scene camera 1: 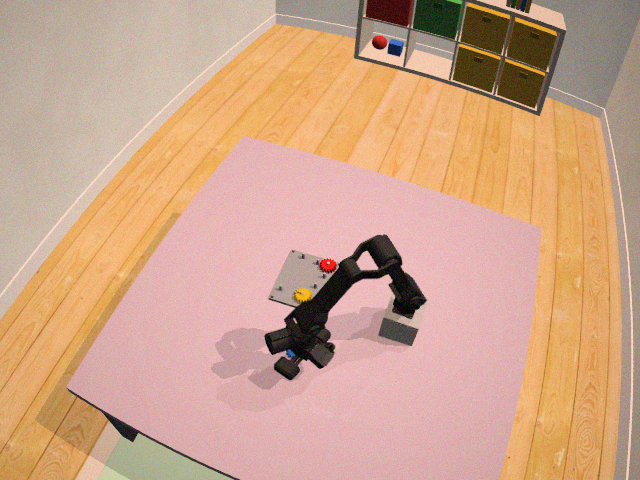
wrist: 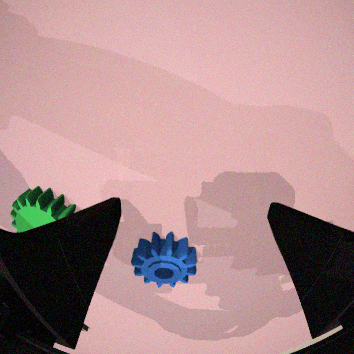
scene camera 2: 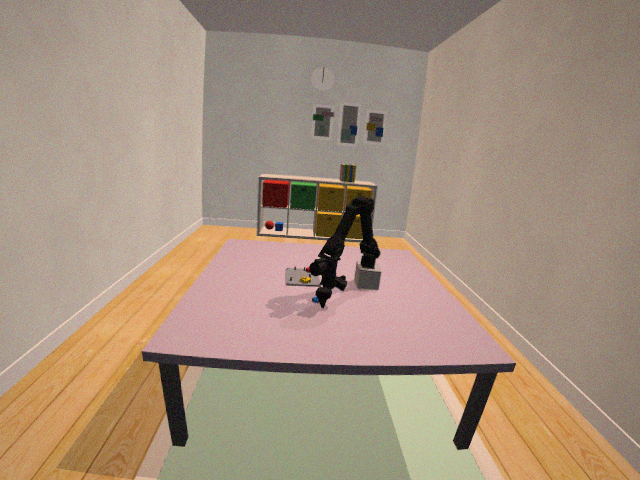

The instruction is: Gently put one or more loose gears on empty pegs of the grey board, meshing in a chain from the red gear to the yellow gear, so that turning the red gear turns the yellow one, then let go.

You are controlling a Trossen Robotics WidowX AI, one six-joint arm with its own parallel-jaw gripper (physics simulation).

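Frame: origin at the arm's base, x ahead, y left, z up, level; metres.
Seen in the pictures: gripper, fingertip midpoint: (scene camera 1: 300,364) (wrist: 198,208) (scene camera 2: 324,303); arm's base, origin of the base link: (scene camera 1: 405,306) (scene camera 2: 367,265).
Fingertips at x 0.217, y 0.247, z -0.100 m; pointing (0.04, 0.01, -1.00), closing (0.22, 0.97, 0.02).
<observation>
Offsets run from my fingertips to a thing's top centre. Level surfaces: height alone.
The grey board @(dy -0.284, dx +0.108, dz +0.025 m) (scene camera 1: 290,273) (scene camera 2: 297,274) lies on the table with several bare pegs. The red gear @(dy -0.363, dx +0.067, dz +0.020 m) (scene camera 1: 327,265) (scene camera 2: 308,269) sits at its back right and the yellow gear @(dy -0.221, dx +0.091, dz +0.020 m) (scene camera 1: 302,295) (scene camera 2: 305,280) at its front edge. A small blue gear @(dy -0.026, dx +0.035, dz +0.012 m) (scene camera 1: 290,353) (scene camera 2: 315,299) (wrist: 163,260) lies flat on the table. My gripper (wrist: 198,208) is open and empty above the table; in the wrist view the blue gear shows between the fingers, nearer the left one. A green gear @(dy -0.102, dx +0.003, dz +0.012 m) (wrist: 37,217) is partly hidden behind the left finger; the arm hides it in the scene views.
The arm's grey base block (scene camera 1: 400,328) (scene camera 2: 367,276) stands on the pink table @(dz -0.006 m) (scene camera 1: 413,413) (scene camera 2: 413,330), right of the board. The arm reaches past the board's right front side and partly covers it in both scene views. A shelf unit (scene camera 1: 448,81) stands beyond the table.
</observation>
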